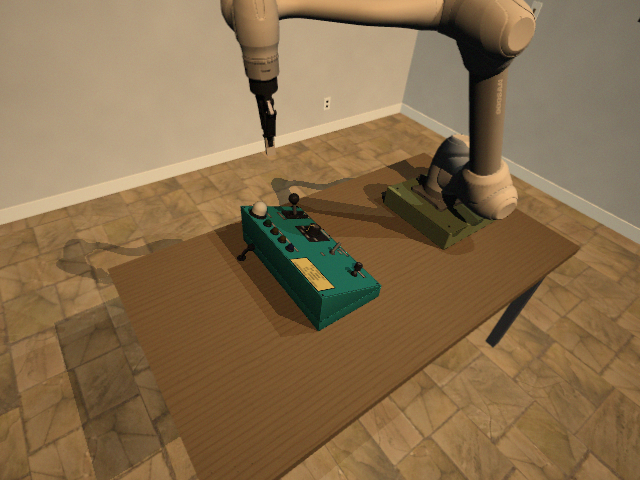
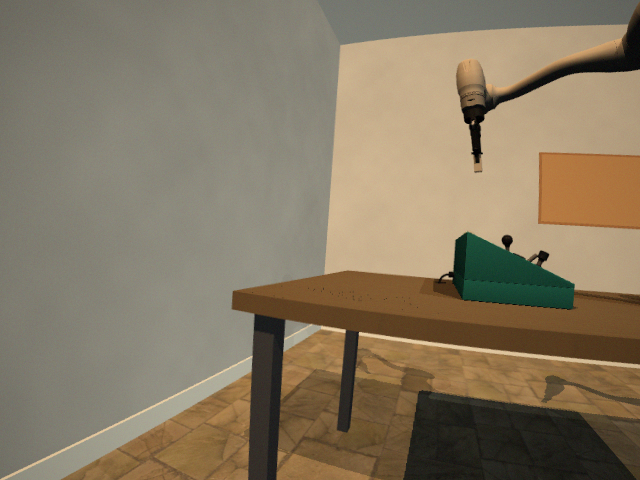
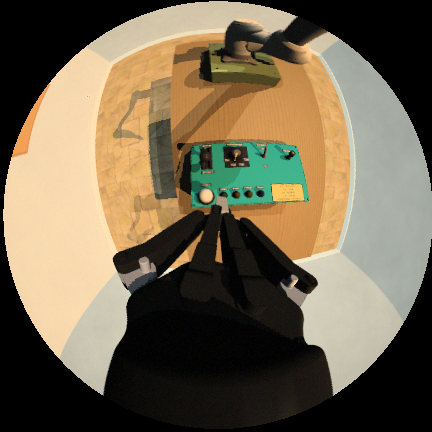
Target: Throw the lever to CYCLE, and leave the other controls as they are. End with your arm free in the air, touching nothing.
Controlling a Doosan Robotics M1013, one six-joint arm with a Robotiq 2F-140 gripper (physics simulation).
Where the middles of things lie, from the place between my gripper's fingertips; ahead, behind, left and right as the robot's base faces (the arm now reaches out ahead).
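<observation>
With the teal control box [image 2: 483, 271] as the reference, I find my hand 4 cm past it, 14 cm to the right of it and 31 cm above it.
</observation>
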